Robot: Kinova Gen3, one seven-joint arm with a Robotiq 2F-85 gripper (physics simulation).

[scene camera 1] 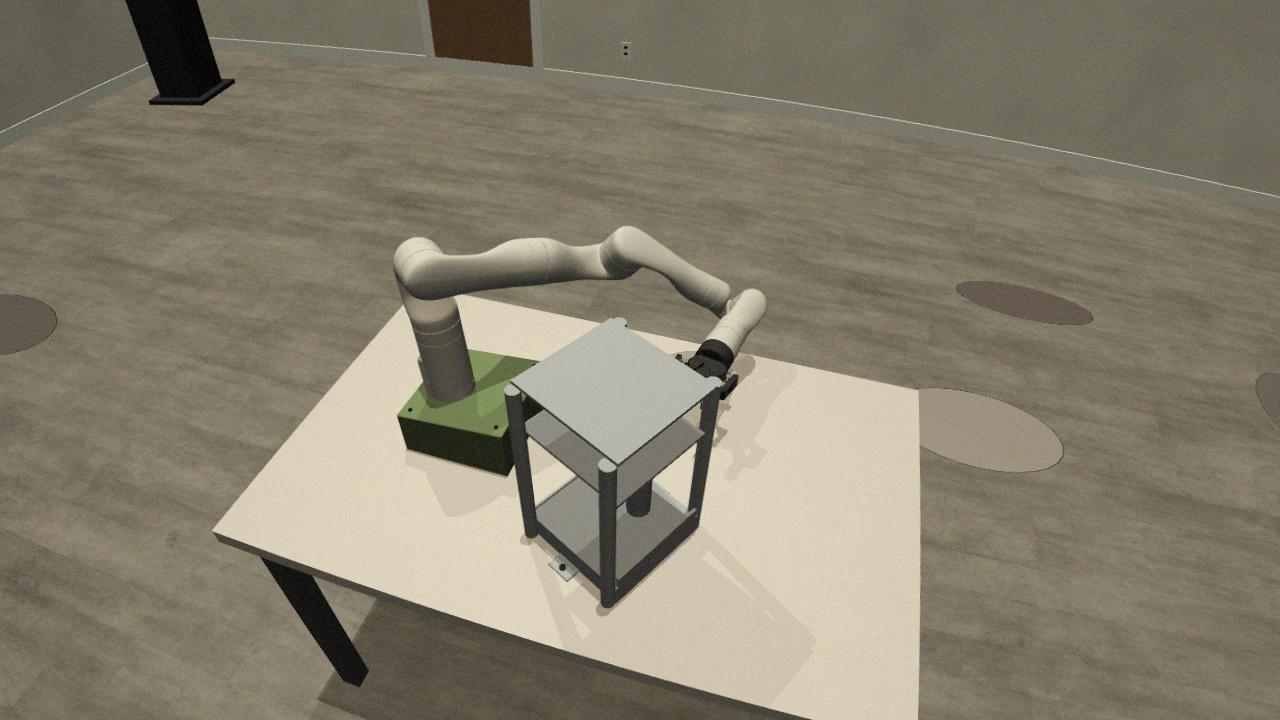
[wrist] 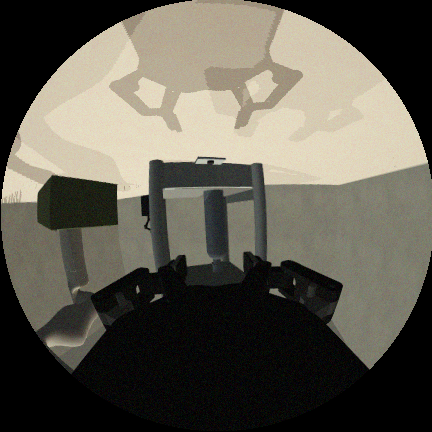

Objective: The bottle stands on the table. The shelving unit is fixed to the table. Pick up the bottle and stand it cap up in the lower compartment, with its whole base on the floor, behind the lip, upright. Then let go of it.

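Places are measured from the arm's base along level axes (x left, y back, z up), in millimetres.
Where they show: gripper, between the fingertips: point(wrist: 214, 262); arm's base, origin of its link: point(scene camera 1: 453, 387) point(wrist: 69, 222).
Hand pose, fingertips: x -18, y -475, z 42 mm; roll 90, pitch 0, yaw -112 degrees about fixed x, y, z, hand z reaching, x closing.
Each offset is from my fingertips to the top centre of the thing. "*": to the spot under its first point. Level surfaces: height alone.
The dark blue-grey bottle {dx -190, dy +73, dz +92 mm} point(scene camera 1: 638, 501) point(wrist: 216, 225) stands upright in the lower compartment of the grey shelving unit point(scene camera 1: 607, 537) point(wrist: 207, 175). In the wrist view, which is upside down, its narrow neck and cap point down the picture and its base is behind the lip. In the scene view the middle shelf hides its upper part. My gripper point(scene camera 1: 726, 386) point(wrist: 214, 262) is open and empty. It is outside the unit, beyond its far right side, apart from the bottle. In the wrist view the bottle shows between the fingertips but farther off.
The arm's green base block point(scene camera 1: 456, 438) point(wrist: 80, 202) stands on the table {dz -145 mm} point(scene camera 1: 358, 501), left of the unit in the scene view. The unit's top board {* dx -215, dy +112, dz +236 mm} point(scene camera 1: 617, 385) and middle shelf {* dx -246, dy +192, dz +129 mm} point(scene camera 1: 563, 443) lie above the lower compartment. Small bracket plates point(scene camera 1: 562, 568) point(wrist: 211, 160) sit at its foot.
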